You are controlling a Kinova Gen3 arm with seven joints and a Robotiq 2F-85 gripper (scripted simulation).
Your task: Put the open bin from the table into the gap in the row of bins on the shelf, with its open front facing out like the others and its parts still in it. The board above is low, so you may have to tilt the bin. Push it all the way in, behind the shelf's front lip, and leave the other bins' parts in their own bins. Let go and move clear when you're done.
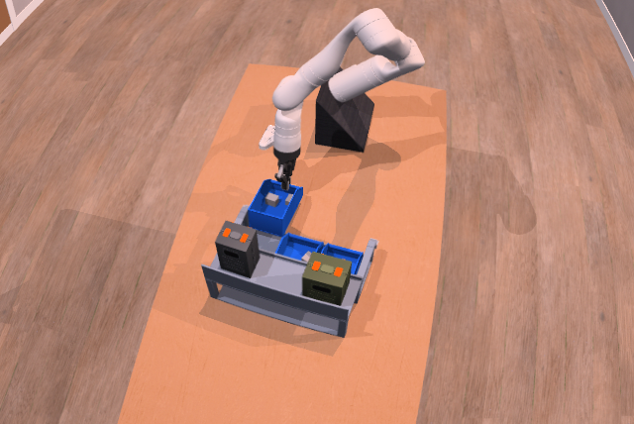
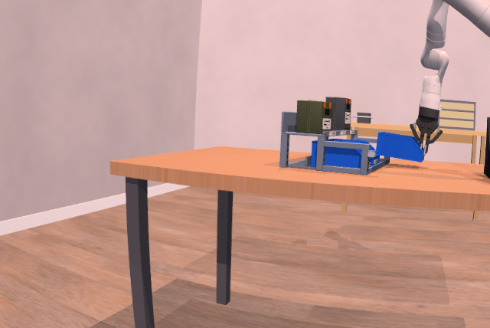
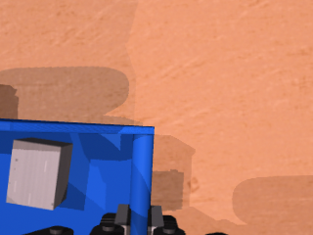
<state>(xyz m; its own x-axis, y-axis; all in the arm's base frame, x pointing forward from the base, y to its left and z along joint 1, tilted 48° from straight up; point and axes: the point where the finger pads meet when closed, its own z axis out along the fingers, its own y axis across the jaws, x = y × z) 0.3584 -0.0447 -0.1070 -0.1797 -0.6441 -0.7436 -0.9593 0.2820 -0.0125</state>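
The grey block lies 50 mm ahead of my hand, 30 mm to the right of it and 20 mm below it. Also, from my hand: grey shelf (280 mm ahead, 60 mm to the left); dark grey box (320 mm ahead, 100 mm above, 70 mm to the right); olive box (370 mm ahead, 160 mm to the left, 90 mm above).
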